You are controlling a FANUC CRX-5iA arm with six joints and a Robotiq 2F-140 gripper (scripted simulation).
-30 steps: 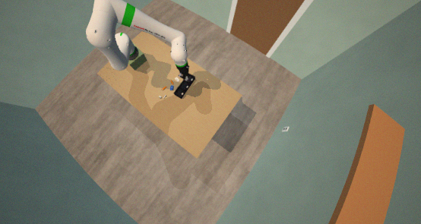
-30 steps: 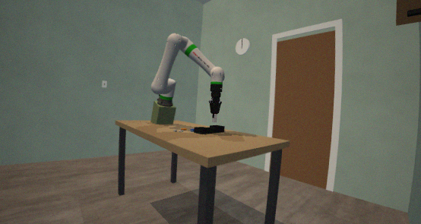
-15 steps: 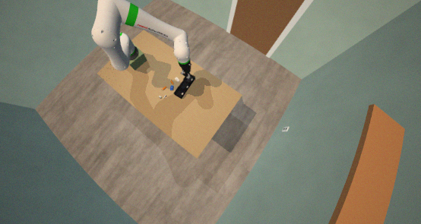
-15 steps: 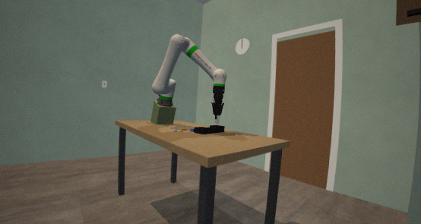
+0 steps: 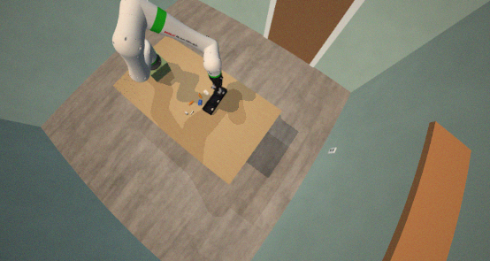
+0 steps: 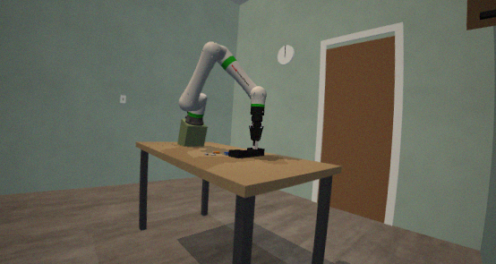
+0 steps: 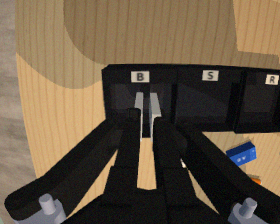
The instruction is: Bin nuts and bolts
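My gripper is now 20 mm past the grey bolt, 280 mm to the left of it and 60 mm above it. The rest, counted from my hand: white piece: 80 mm behind, 80 mm to the right, 60 mm below; then long black bin: 20 mm ahead, 70 mm to the right, 40 mm below; then blue piece: 40 mm behind, 190 mm to the right, 60 mm below.
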